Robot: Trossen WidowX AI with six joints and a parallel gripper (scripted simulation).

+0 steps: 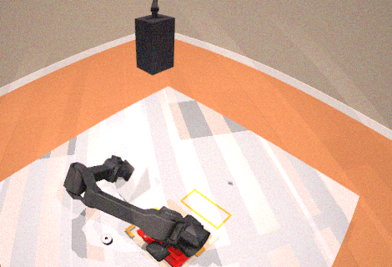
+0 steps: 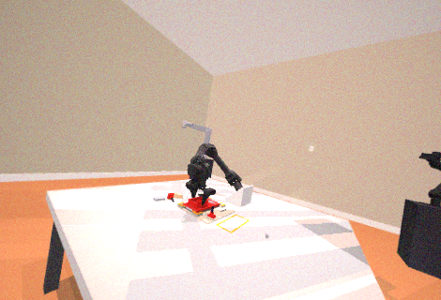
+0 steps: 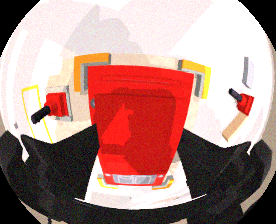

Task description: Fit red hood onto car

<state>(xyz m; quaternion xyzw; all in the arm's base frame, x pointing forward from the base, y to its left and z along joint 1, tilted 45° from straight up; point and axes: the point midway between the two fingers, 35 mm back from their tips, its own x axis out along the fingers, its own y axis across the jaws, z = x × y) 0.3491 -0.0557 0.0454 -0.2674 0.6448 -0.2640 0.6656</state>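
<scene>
The red hood lies 1 cm above my gripper tip.
</scene>
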